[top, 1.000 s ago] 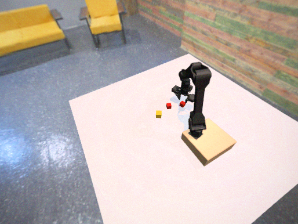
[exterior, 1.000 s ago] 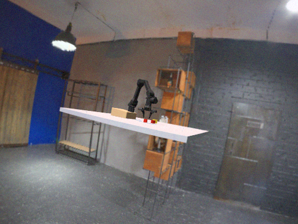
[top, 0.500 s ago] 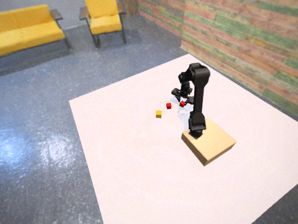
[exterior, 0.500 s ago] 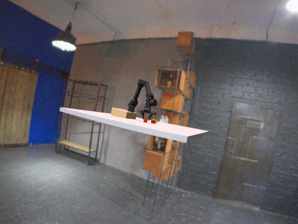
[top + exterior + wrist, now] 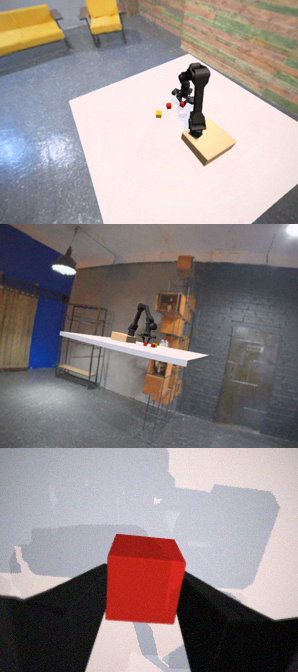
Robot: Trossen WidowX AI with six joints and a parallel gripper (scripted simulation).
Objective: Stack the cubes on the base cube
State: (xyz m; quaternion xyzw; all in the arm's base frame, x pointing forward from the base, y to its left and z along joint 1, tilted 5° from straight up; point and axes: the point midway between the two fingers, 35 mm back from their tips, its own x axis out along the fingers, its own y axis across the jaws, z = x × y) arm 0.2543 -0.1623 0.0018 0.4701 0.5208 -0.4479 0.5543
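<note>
The yellow base cube is 200 mm to the left of my gripper tip and 50 mm ahead of it. The rest, counted from my gripper tip: red cube right at my gripper tip.
</note>
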